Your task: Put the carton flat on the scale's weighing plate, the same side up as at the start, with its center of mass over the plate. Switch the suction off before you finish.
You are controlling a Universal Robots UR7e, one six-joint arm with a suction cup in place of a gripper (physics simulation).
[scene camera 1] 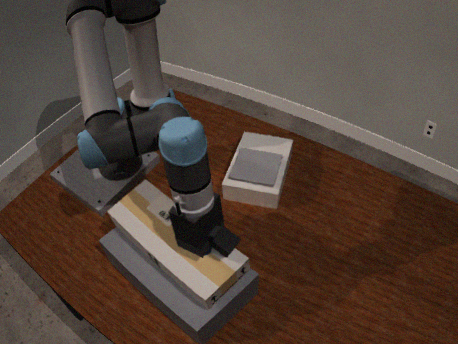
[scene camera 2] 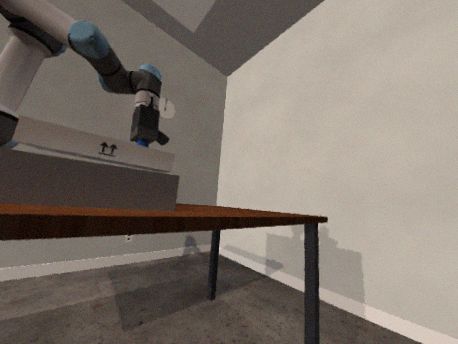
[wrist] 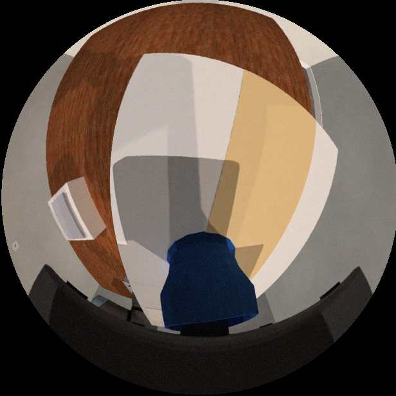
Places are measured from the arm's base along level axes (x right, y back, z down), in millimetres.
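Pixels of known places: arm's base at its link origin: [scene camera 1: 120, 163].
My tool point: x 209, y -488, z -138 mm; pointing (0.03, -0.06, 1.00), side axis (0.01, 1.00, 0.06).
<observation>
For each thing: its top centre in the pictures, then the offset to it from my tool point. "spot": a spot on its surface instead. Level surfaces: height alone.
- long white carton at its top centre: [scene camera 1: 171, 230] [scene camera 2: 113, 139] dx +1, dy +84, dz -23 mm
- grey block at its top centre: [scene camera 1: 172, 258] [scene camera 2: 105, 169] dx +17, dy +88, dz +73 mm
- scale at its top centre: [scene camera 1: 260, 156] dx -411, dy +92, dz +93 mm
- white box with a grey weighing plate, surface spot: [scene camera 1: 256, 166] spot: dx -368, dy +80, dz +93 mm
- wooden table at its surface level: dz +171 mm
The long white carton [scene camera 1: 150, 227] [scene camera 2: 70, 140] [wrist: 272, 165] has a tan stripe, a label and up-arrows on its sides. It hangs slightly above the grey block [scene camera 1: 142, 281] [scene camera 2: 100, 187]; a narrow gap shows in scene camera 2. The arrows point up, and the carton looks close to level, perhaps slightly tilted. My suction gripper [scene camera 1: 205, 253] [scene camera 2: 143, 143] [wrist: 207, 280] is attached to its top, toward the end away from the robot base. The scale [scene camera 1: 249, 194] [wrist: 89, 200] is a white box with a grey weighing plate [scene camera 1: 256, 166] [wrist: 69, 216], beyond the carton.
The robot's base plate [scene camera 1: 97, 192] is near the carton's label end, at the left in scene camera 1. The wooden table [scene camera 1: 325, 240] [scene camera 2: 250, 215] carries the block and scale. Walls stand behind the table.
</observation>
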